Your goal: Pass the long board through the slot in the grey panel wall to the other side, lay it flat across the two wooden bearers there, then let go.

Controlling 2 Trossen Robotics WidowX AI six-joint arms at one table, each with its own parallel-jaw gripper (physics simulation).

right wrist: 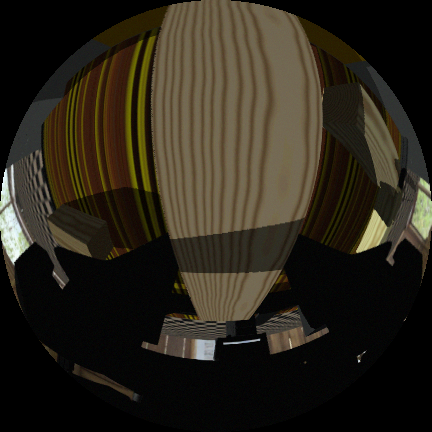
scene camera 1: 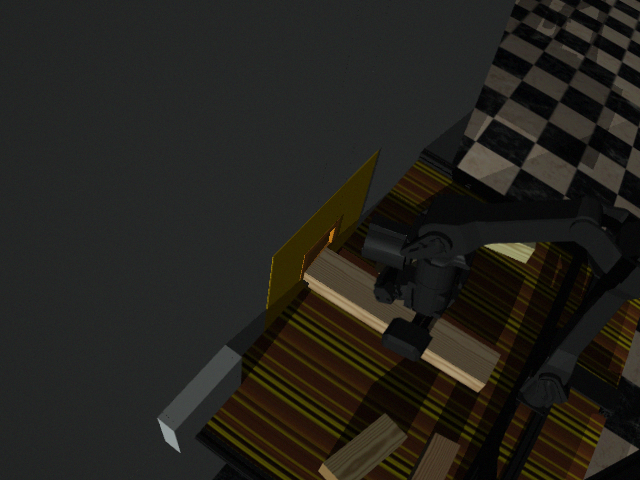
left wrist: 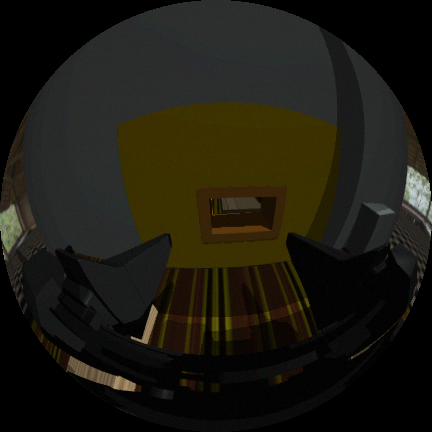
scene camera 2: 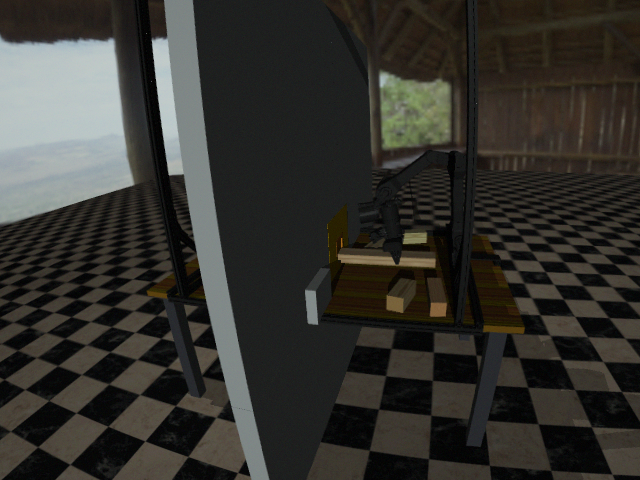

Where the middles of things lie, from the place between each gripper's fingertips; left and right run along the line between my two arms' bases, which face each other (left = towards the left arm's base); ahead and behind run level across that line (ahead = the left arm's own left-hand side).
Right now my right hand is 240 mm to the right of the slot (left wrist: 265,223) and 50 mm below it. Round my right hand: grey block (scene camera 1: 199,401) (300 mm behind, 250 mm to the left, 10 mm above).
I see my left gripper 80 mm to the left of the slot, 20 mm past it and 10 mm above it. From my left hand the other things lie so: grey block (330 mm behind, 70 mm to the right, 50 mm below).
